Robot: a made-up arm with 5 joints.
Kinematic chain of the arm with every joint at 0, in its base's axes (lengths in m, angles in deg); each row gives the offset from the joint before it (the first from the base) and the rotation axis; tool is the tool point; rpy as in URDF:
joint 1: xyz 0 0 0.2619 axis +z
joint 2: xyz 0 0 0 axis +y
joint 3: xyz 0.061 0 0.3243 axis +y
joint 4: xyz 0.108 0 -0.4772 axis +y
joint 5: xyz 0.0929 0 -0.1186 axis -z
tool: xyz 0 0 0 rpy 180 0 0
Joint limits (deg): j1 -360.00..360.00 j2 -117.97..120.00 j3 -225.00..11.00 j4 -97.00..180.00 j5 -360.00..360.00
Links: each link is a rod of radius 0.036 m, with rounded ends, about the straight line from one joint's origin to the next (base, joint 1, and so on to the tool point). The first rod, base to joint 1, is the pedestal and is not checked.
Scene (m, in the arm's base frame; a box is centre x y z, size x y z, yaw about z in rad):
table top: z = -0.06
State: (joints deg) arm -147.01 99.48 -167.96 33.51 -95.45
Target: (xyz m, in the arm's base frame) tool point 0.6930 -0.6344 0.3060
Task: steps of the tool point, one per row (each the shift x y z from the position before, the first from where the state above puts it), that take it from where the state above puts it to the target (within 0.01 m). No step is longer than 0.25 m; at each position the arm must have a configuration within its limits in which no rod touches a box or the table.
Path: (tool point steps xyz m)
1: 0.1315 -0.1691 0.0344
2: 0.1682 -0.1342 0.0344
3: 0.1958 -0.0916 0.0348
4: 0.2121 -0.0433 0.0345
5: 0.2165 0.0073 0.0348
6: 0.2083 0.0576 0.0347
7: 0.1887 0.1044 0.0345
8: 0.1582 0.1449 0.0341

